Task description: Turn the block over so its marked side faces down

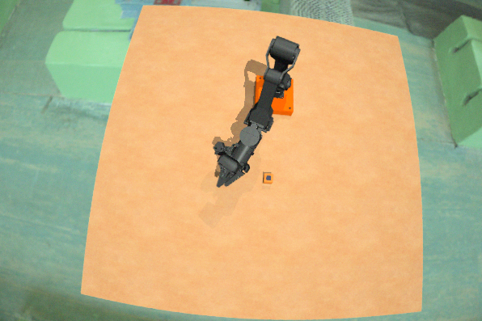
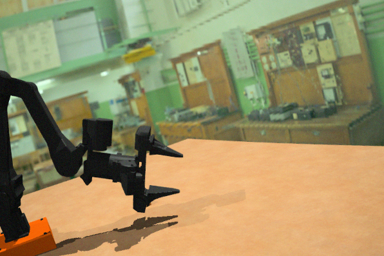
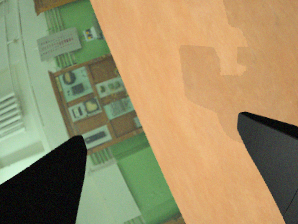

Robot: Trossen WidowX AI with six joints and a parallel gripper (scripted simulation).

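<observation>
My gripper tip is now 7 cm past the orange block, 15 cm to the right of it and 7 cm above it.
</observation>
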